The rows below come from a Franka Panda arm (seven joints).
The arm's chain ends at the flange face. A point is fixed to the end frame.
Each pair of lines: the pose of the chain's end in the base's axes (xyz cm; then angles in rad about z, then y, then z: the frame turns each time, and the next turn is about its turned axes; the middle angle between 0 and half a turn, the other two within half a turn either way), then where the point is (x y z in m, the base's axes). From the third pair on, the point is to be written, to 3 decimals.
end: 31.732 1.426 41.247 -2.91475 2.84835 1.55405
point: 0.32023 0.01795 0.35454
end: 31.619 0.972 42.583 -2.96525 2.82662 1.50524
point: 0.31771 0.01398 0.36788
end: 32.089 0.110 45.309 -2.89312 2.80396 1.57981
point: 0.321 0.004 0.395
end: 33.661 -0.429 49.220 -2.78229 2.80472 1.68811
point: 0.338 -0.004 0.434
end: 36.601 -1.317 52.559 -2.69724 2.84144 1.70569
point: 0.369 -0.012 0.468
